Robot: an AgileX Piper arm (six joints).
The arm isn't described. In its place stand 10 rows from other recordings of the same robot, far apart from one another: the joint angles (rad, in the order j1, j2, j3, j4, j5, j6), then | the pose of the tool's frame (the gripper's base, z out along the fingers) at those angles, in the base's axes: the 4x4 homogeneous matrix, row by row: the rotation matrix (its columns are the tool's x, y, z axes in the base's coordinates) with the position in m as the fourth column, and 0 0 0 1 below.
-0.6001, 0.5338, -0.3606, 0.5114, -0.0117, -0.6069 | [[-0.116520 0.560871 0.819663 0.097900], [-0.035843 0.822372 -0.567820 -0.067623], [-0.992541 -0.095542 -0.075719 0.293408], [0 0 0 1]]
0.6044, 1.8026, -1.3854, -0.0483, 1.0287, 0.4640 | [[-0.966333 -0.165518 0.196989 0.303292], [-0.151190 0.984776 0.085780 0.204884], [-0.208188 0.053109 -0.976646 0.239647], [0 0 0 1]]
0.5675, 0.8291, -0.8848, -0.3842, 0.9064, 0.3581 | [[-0.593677 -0.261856 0.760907 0.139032], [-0.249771 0.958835 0.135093 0.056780], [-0.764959 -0.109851 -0.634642 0.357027], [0 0 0 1]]
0.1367, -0.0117, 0.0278, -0.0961, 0.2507, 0.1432 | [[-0.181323 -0.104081 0.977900 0.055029], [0.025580 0.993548 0.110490 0.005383], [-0.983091 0.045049 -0.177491 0.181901], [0 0 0 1]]
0.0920, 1.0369, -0.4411, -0.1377, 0.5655, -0.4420 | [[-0.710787 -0.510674 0.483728 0.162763], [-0.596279 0.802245 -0.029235 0.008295], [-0.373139 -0.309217 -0.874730 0.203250], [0 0 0 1]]
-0.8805, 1.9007, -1.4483, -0.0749, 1.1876, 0.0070 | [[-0.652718 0.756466 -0.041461 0.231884], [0.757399 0.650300 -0.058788 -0.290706], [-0.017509 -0.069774 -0.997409 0.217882], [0 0 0 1]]
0.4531, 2.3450, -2.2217, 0.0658, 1.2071, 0.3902 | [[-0.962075 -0.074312 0.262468 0.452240], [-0.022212 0.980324 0.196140 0.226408], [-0.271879 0.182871 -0.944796 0.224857], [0 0 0 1]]
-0.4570, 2.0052, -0.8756, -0.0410, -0.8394, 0.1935 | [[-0.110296 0.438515 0.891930 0.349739], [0.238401 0.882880 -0.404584 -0.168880], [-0.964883 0.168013 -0.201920 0.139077], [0 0 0 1]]
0.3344, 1.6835, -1.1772, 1.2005, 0.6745, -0.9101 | [[-0.733148 -0.552909 0.395962 0.327092], [-0.084224 0.651575 0.753894 0.169732], [-0.674834 0.519366 -0.524269 0.269601], [0 0 0 1]]
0.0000, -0.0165, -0.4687, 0.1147, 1.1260, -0.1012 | [[-0.518321 -0.114944 0.847426 -0.007012], [-0.051371 0.993321 0.103313 0.009401], [-0.853642 0.010016 -0.520764 0.263862], [0 0 0 1]]
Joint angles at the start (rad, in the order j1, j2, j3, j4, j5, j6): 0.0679, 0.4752, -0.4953, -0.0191, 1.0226, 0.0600
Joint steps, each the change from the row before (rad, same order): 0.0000, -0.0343, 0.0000, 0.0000, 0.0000, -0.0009; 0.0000, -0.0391, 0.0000, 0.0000, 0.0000, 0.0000; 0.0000, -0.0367, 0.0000, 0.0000, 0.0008, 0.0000; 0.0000, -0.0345, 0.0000, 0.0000, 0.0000, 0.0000; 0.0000, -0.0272, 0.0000, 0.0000, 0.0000, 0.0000; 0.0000, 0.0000, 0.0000, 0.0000, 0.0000, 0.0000; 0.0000, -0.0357, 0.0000, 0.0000, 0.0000, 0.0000; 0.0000, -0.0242, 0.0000, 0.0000, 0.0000, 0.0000; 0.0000, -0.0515, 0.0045, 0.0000, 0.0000, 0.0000
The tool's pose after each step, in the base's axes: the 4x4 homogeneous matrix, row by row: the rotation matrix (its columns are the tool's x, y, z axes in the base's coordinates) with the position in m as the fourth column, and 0 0 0 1 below. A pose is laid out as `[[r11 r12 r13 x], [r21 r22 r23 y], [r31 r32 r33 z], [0 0 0 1]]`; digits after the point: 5 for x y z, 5 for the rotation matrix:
[[-0.77144 -0.01961 0.63600 0.06408], [-0.00323 0.99963 0.02691 0.00287], [-0.63629 0.01871 -0.77122 0.26541], [0 0 0 1]]
[[-0.74604 -0.02038 0.66559 0.05848], [-0.00150 0.99958 0.02893 0.00249], [-0.66590 0.02058 -0.74575 0.26781], [0 0 0 1]]
[[-0.72171 -0.02113 0.69187 0.05309], [0.00017 0.99953 0.03070 0.00212], [-0.69219 0.02227 -0.72137 0.26981], [0 0 0 1]]
[[-0.69746 -0.02193 0.71628 0.04800], [0.00181 0.99947 0.03236 0.00178], [-0.71662 0.02387 -0.69706 0.27155], [0 0 0 1]]
[[-0.67776 -0.02259 0.73493 0.04396], [0.00315 0.99943 0.03363 0.00150], [-0.73527 0.02511 -0.67730 0.27280], [0 0 0 1]]
[[-0.67776 -0.02259 0.73493 0.04396], [0.00315 0.99943 0.03363 0.00150], [-0.73527 0.02511 -0.67730 0.27280], [0 0 0 1]]
[[-0.65115 -0.02352 0.75858 0.03859], [0.00496 0.99937 0.03524 0.00114], [-0.75893 0.02671 -0.65062 0.27428], [0 0 0 1]]
[[-0.63264 -0.02417 0.77407 0.03493], [0.00622 0.99932 0.03629 0.00089], [-0.77442 0.02778 -0.63206 0.27517], [0 0 0 1]]
[[-0.59564 -0.02552 0.80284 0.02734], [0.00874 0.99923 0.03825 0.00037], [-0.80320 0.02980 -0.59496 0.27543], [0 0 0 1]]

